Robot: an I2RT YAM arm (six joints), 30 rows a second.
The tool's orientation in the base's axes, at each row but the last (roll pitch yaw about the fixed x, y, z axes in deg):
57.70 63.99 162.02
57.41 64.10 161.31
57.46 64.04 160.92
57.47 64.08 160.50
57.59 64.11 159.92
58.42 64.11 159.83
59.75 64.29 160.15
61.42 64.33 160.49
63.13 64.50 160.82
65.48 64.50 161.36
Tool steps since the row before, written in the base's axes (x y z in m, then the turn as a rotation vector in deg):
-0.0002 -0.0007 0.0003 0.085 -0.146 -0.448
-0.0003 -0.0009 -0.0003 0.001 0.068 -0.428
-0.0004 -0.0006 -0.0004 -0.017 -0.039 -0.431
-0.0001 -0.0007 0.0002 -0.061 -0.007 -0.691
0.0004 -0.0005 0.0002 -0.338 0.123 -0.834
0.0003 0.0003 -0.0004 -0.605 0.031 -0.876
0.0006 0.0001 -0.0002 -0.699 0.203 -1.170
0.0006 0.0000 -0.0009 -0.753 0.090 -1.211
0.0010 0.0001 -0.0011 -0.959 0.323 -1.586
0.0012 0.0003 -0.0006 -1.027 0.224 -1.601
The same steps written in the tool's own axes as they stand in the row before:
-0.0003 0.0005 -0.0006 0.347 -0.202 -0.261
0.0003 0.0004 -0.0009 0.394 -0.177 -0.036
0.0004 0.0004 -0.0006 0.389 -0.134 -0.136
-0.0002 0.0003 -0.0006 0.646 -0.198 -0.158
-0.0004 -0.0002 -0.0005 0.907 -0.034 -0.022
0.0003 -0.0005 0.0002 1.041 0.212 -0.081
0.0000 -0.0006 0.0000 1.369 0.150 0.034
0.0006 -0.0009 -0.0003 1.412 0.205 -0.078
0.0006 -0.0013 -0.0002 1.867 0.210 0.095
0.0001 -0.0014 0.0001 1.895 0.279 0.000

